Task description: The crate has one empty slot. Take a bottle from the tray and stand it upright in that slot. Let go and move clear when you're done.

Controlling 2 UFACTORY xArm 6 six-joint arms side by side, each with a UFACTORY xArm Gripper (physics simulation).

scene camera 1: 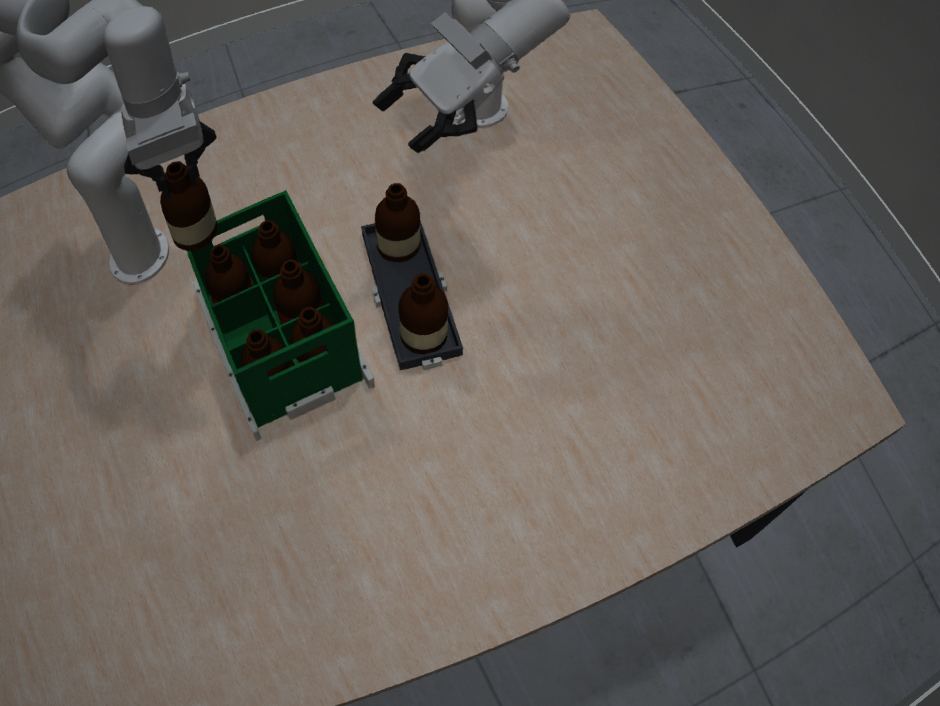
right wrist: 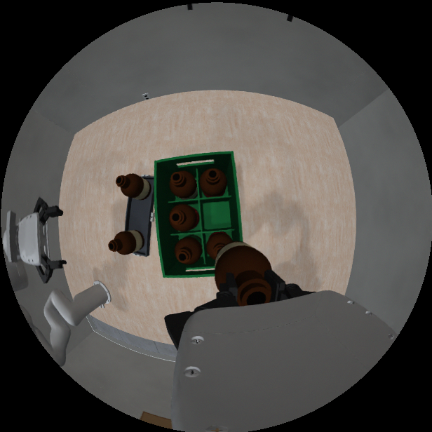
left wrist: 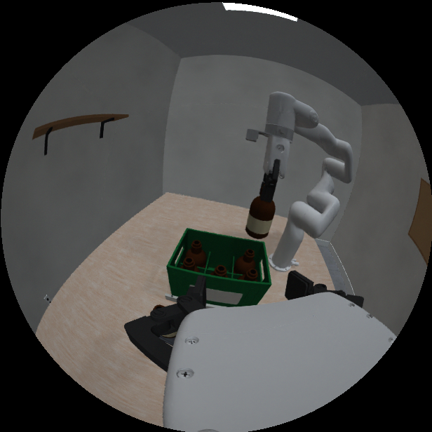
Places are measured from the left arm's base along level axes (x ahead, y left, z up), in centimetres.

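Where they show: left gripper, fingertip midpoint: (scene camera 1: 394,127); right gripper, fingertip midpoint: (scene camera 1: 180,185); right arm's base at its link origin: (scene camera 1: 139,256).
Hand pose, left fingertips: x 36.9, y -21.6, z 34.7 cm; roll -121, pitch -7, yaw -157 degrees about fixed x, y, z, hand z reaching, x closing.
Note:
Each offset is from my left fingertips to the top centre of the thing. "pt": to the spot under its first point.
The green crate @(dy -21.9, dx +8.4, dz -17.2 cm) (scene camera 1: 303,383) (left wrist: 180,285) (right wrist: 158,220) holds several brown bottles; its empty slot @(pt dy -27.2, dx +6.6, dz -33.9 cm) (scene camera 1: 246,330) (right wrist: 216,214) is the middle one of the left row in scene camera 1. My right gripper (scene camera 1: 176,174) (left wrist: 264,198) (right wrist: 247,283) is shut on the neck of a brown bottle @(dy -31.0, dx +1.7, dz +2.9 cm) (scene camera 1: 188,212) (left wrist: 261,215) (right wrist: 242,265). It holds the bottle roughly upright, raised near the crate's back left corner, away from the empty slot. My left gripper (scene camera 1: 403,121) (left wrist: 248,287) (right wrist: 60,236) is open and empty, beyond the dark tray @(dy +0.7, dx +4.6, dz -32.1 cm) (scene camera 1: 402,288) (right wrist: 139,217) in scene camera 1.
Two bottles @(dy +0.5, dx -4.4, dz -18.7 cm) (scene camera 1: 398,224) @(dy +1.3, dx +13.6, dz -18.7 cm) (scene camera 1: 423,315) stand at the tray's ends. The tray is right of the crate in scene camera 1. Small grey brackets @(dy -18.1, dx +22.1, dz -31.6 cm) (scene camera 1: 310,402) line the crate's base. A bottle @(dy -28.6, dx +1.2, dz -18.4 cm) (scene camera 1: 227,273) stands in the back left slot, close to the held one.

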